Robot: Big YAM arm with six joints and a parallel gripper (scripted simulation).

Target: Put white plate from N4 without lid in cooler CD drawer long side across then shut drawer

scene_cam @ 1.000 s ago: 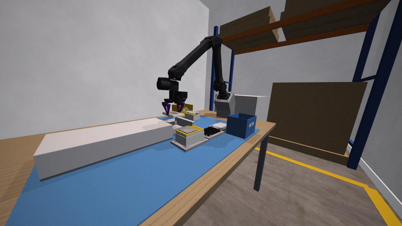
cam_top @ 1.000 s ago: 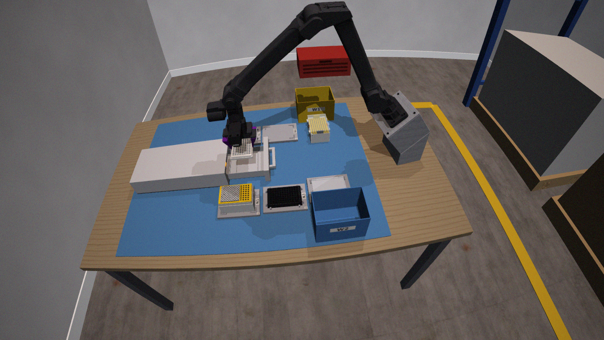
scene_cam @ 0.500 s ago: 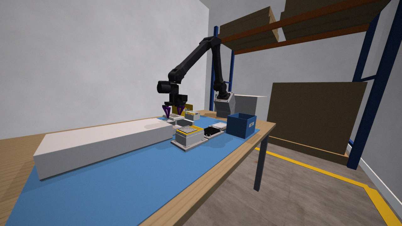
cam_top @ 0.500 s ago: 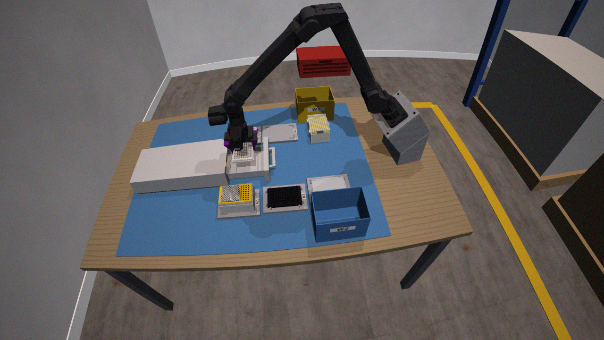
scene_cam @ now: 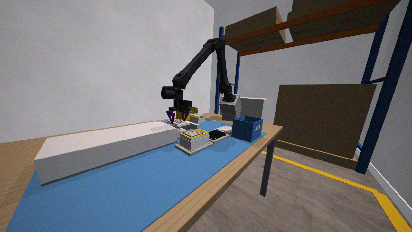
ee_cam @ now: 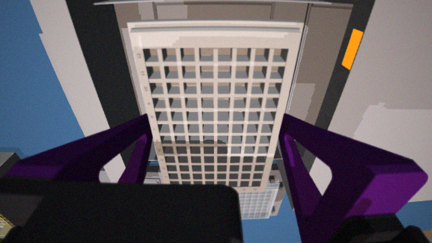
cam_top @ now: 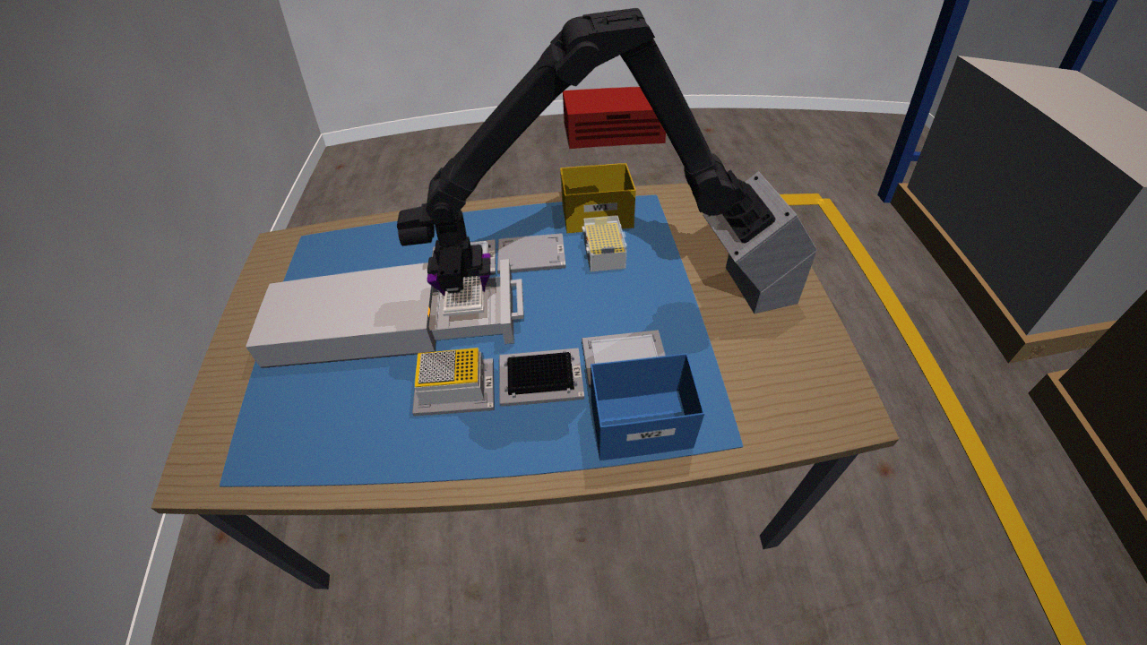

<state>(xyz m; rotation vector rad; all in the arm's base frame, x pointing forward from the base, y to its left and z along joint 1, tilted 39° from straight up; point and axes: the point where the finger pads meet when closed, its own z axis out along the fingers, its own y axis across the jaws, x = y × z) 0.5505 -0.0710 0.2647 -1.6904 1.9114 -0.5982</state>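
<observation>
My gripper is now 40 mm short of the drawer, 10 mm to the left of it and 60 mm above it. Round my hand: cooler CD: 160 mm ahead, 20 mm to the right, 50 mm below; then black plate: 120 mm behind, 200 mm to the left, 70 mm below; then yellow-topped tip box: 40 mm ahead, 180 mm to the left, 30 mm below.
</observation>
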